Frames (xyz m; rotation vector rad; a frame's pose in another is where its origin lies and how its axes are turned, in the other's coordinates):
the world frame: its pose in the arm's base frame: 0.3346 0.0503 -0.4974 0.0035 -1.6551 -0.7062
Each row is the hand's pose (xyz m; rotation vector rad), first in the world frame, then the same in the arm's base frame.
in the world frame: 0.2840 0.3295 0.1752 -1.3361 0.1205 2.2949
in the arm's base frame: 0.2383 0.2856 -0.1033 -2.2200 0.0092 0.2391
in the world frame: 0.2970 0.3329 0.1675 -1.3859 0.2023 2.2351
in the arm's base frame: 0.2436 0.2800 -0.0899 -2.1752 0.0535 0.1654
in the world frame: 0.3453 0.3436 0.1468 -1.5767 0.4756 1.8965
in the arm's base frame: 0.2553 0.2610 -0.0411 -1.9756 0.1689 -0.1862
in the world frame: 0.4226 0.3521 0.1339 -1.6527 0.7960 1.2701
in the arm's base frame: 0.2525 0.2325 0.0323 -1.5437 0.1950 -0.6690
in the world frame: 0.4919 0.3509 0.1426 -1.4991 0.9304 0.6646
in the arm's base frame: 0.2286 0.2087 0.0935 -1.0564 0.0489 -1.0217
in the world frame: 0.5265 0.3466 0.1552 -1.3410 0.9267 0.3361
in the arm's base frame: 0.2078 0.1974 0.1220 -0.7624 -0.1003 -1.1804
